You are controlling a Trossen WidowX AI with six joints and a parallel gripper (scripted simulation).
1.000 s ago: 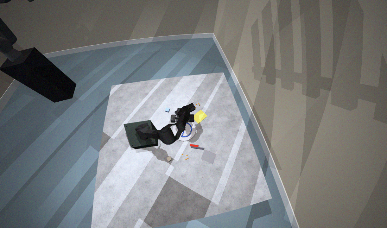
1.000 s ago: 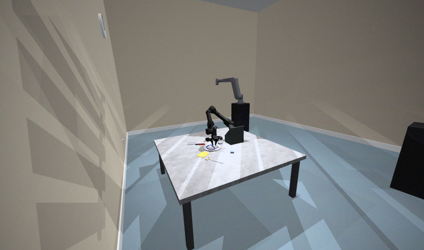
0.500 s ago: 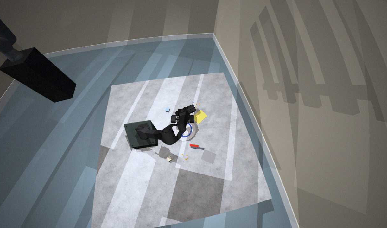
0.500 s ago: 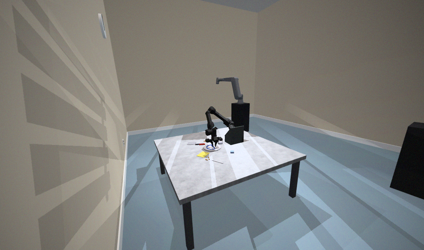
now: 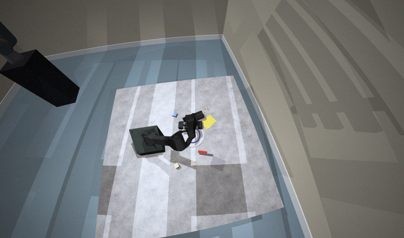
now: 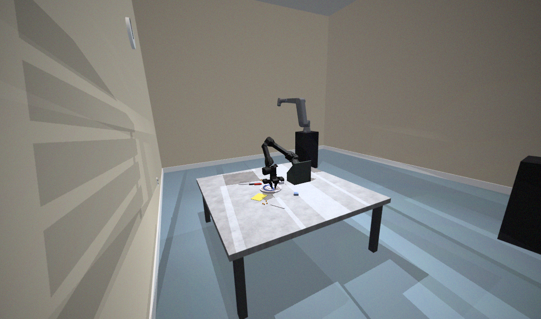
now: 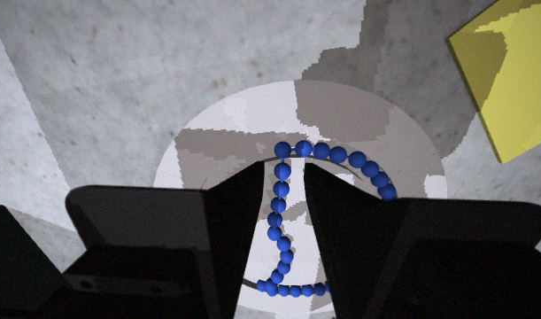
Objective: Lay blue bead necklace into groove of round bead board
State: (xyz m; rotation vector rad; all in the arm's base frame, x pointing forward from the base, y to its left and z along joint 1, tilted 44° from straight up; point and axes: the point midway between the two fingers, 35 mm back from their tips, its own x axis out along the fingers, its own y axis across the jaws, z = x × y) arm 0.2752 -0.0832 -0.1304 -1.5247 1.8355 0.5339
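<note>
Now: the round white bead board 5 cm to the right of my gripper tip and 1 cm below it. From my gripper tip the other things lie so: blue block 11 cm behind, 18 cm to the left, 1 cm below; yellow sheet 17 cm ahead, 4 cm to the left, 1 cm below; grey tool 5 cm ahead, 22 cm to the right, 1 cm below.
</note>
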